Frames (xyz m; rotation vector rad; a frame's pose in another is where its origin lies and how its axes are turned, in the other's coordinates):
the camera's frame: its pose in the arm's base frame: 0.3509 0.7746 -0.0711 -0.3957 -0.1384 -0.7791
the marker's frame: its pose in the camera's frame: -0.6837 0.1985 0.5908 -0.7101 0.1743 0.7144
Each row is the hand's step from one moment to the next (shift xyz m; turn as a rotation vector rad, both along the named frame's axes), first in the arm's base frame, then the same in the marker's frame.
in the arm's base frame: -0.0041 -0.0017 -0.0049 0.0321 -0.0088 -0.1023
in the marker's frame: -0.0017 0.0035 -0.0054 0.0630 0.0762 -0.0424
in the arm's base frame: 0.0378 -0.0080 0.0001 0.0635 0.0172 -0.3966
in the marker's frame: 0.0365 -0.0082 0.0096 0.1739 0.3300 -0.1498
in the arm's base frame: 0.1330 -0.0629 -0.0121 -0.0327 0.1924 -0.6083
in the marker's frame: 0.1427 -0.0380 0.0008 0.0999 0.6115 -0.1554
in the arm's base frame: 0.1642 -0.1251 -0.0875 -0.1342 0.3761 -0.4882
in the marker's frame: 0.2124 -0.0137 -0.0704 -0.0832 0.6252 0.0019
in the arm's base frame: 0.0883 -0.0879 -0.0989 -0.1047 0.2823 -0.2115
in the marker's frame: 0.1362 0.0238 -0.0786 -0.1136 0.3421 0.0739
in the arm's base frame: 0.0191 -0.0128 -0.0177 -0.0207 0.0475 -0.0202
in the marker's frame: 0.0265 0.0056 -0.0104 -0.0266 0.0452 0.0185
